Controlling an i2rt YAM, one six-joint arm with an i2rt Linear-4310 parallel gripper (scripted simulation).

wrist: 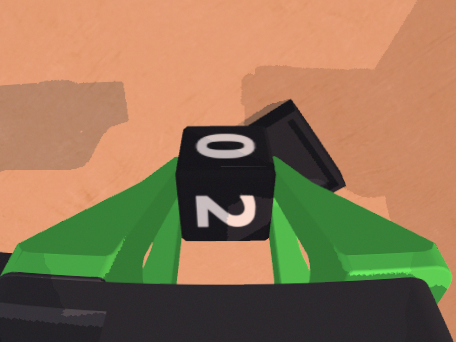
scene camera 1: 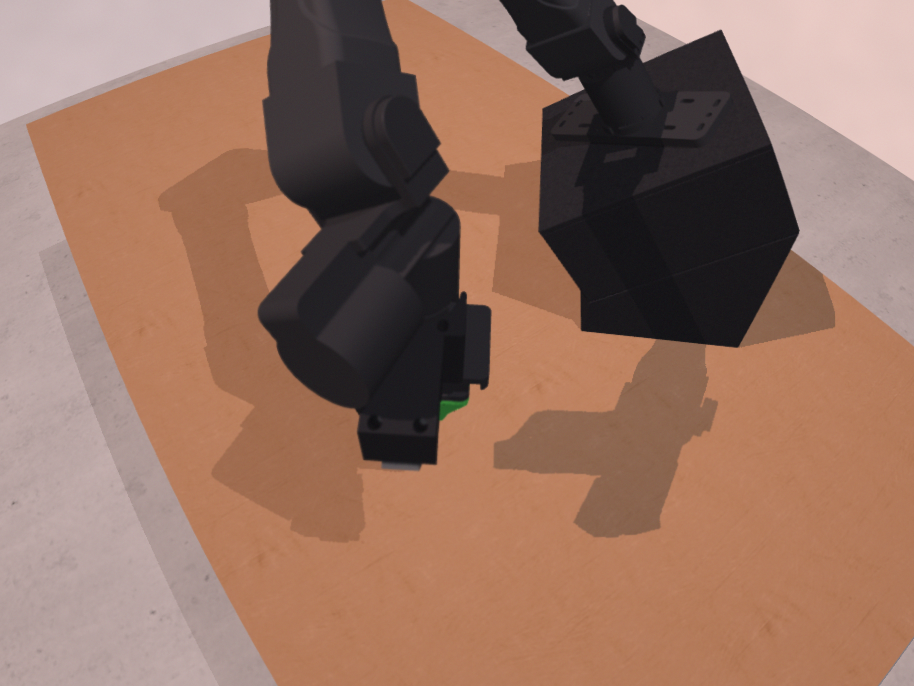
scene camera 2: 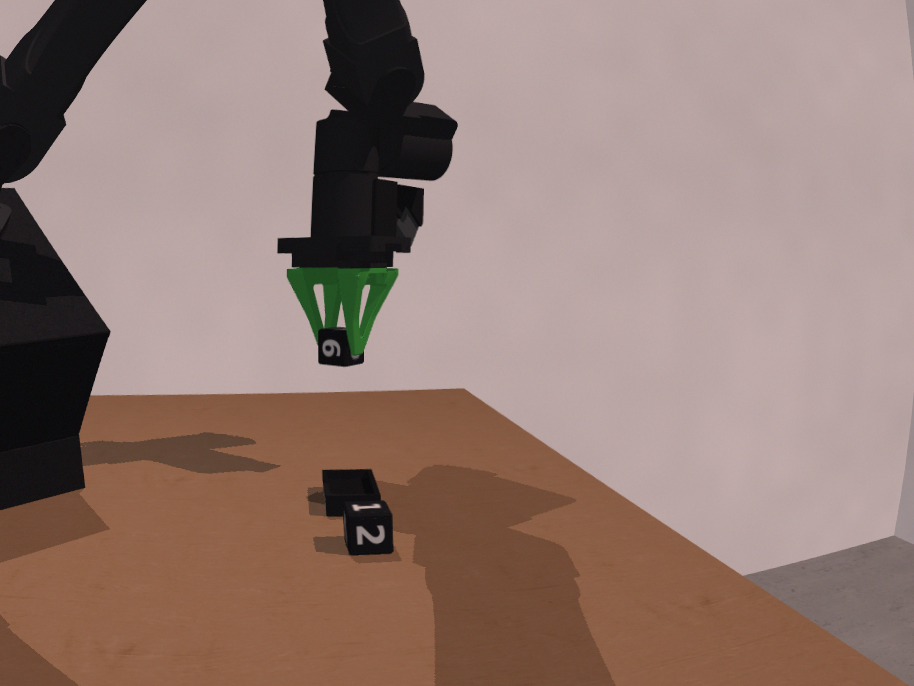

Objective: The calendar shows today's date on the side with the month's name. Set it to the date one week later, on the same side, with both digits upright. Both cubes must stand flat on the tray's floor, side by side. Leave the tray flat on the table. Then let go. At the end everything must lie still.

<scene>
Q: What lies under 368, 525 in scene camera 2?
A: A black cube.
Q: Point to a black cube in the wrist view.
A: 225, 176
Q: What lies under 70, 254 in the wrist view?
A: My gripper.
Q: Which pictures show my gripper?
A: The wrist view, scene camera 1 and scene camera 2: all of them.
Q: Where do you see a black cube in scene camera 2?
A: At 333, 347
</scene>
